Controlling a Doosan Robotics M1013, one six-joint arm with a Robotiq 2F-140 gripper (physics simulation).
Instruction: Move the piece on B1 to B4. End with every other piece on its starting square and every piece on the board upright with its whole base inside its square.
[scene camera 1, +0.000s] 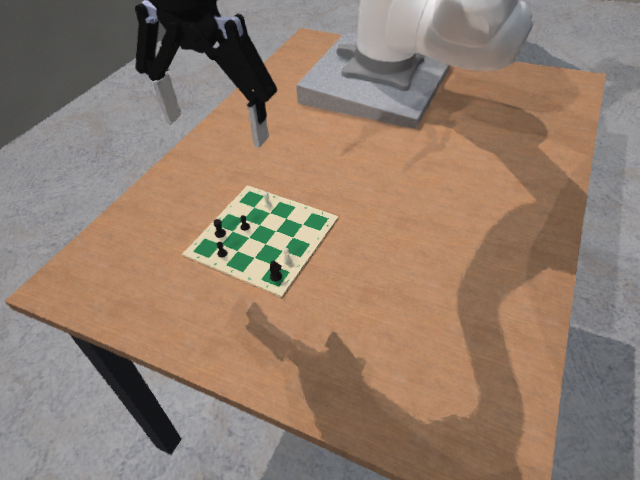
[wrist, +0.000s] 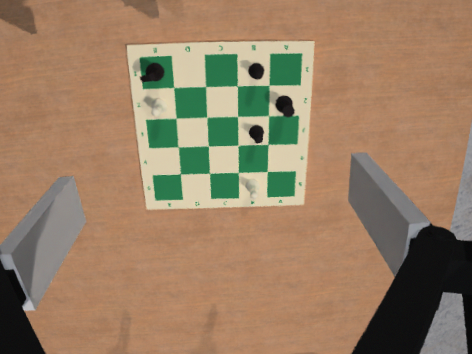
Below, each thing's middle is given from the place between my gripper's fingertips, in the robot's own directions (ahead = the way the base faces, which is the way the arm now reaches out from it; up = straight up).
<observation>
The chessboard (scene camera 1: 288, 224) is 28 cm below my hand and 6 cm behind it.
</observation>
